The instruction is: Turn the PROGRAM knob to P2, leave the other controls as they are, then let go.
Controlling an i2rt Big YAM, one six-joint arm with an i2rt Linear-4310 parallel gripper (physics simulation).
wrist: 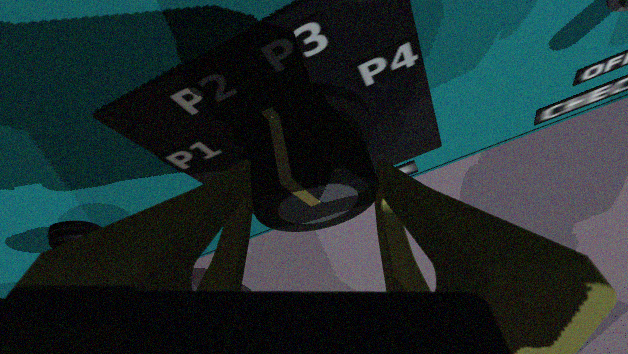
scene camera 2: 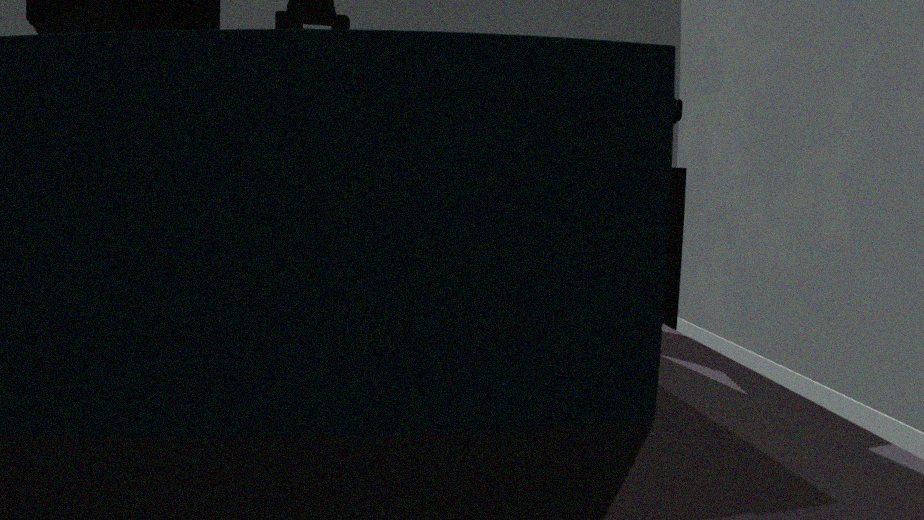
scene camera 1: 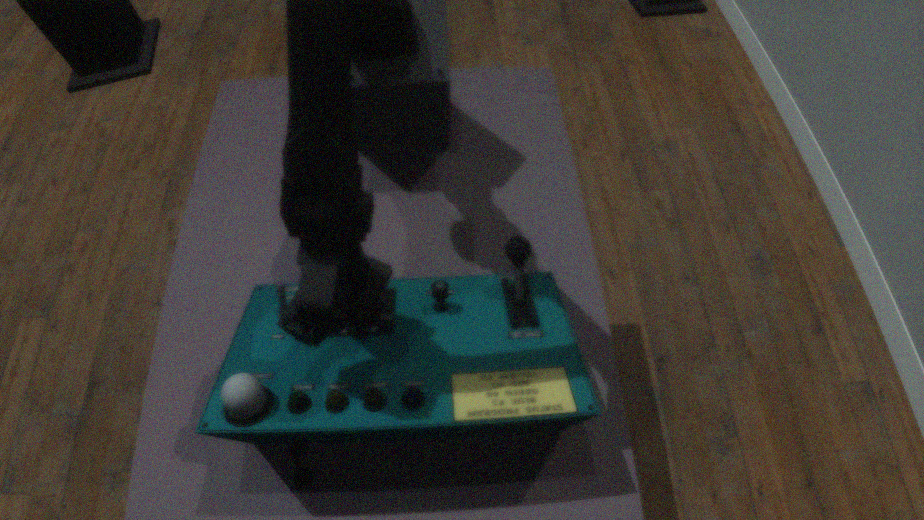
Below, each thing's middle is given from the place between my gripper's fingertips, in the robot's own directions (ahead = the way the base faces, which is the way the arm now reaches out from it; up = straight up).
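Labels:
Measured from the cycle lever (scene camera 1: 518, 249), my gripper is 240 mm to the right of it, 10 mm short of it and 20 mm below it.

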